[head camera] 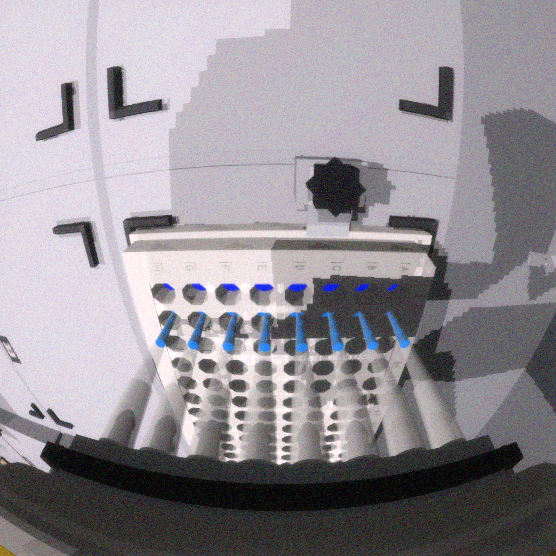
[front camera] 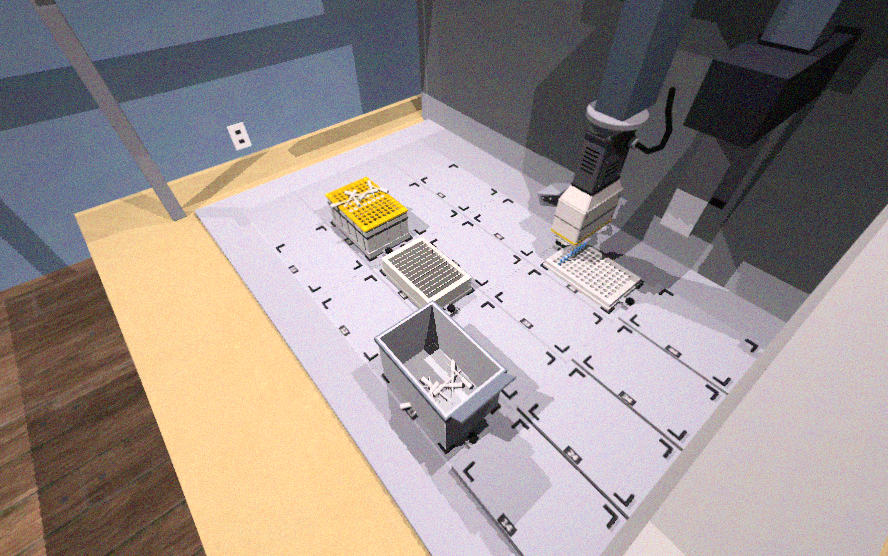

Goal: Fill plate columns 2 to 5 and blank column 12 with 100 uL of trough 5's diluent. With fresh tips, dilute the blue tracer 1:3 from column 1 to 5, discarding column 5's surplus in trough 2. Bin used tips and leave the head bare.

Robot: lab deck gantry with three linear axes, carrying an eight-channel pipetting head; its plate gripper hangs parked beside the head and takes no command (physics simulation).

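The pipetting head [front camera: 586, 209] [head camera: 280, 487] is over the column 1 end of the white plate [front camera: 606, 301] [head camera: 207, 258]. Its eight tips [front camera: 573, 254] [head camera: 264, 332] hold light blue liquid, and their lower ends line up with column 2; how deep they reach is unclear. Deep blue liquid [head camera: 263, 287] shows in column 1's wells. The liquid level in the other wells cannot be read. The trough block [front camera: 456, 290] stands mid-deck; its troughs look grey. The grey bin [front camera: 425, 409] holds several used tips. The plate gripper [front camera: 719, 199] hangs in shadow at the right, its finger gap unclear.
The yellow-topped tip rack [front camera: 386, 239] stands at the back left with several loose white tips [front camera: 359, 194] across its top. A small white piece [front camera: 405, 406] lies beside the bin's left wall. A black clamp knob [front camera: 629, 301] [head camera: 336, 186] stands at the plate's edge.
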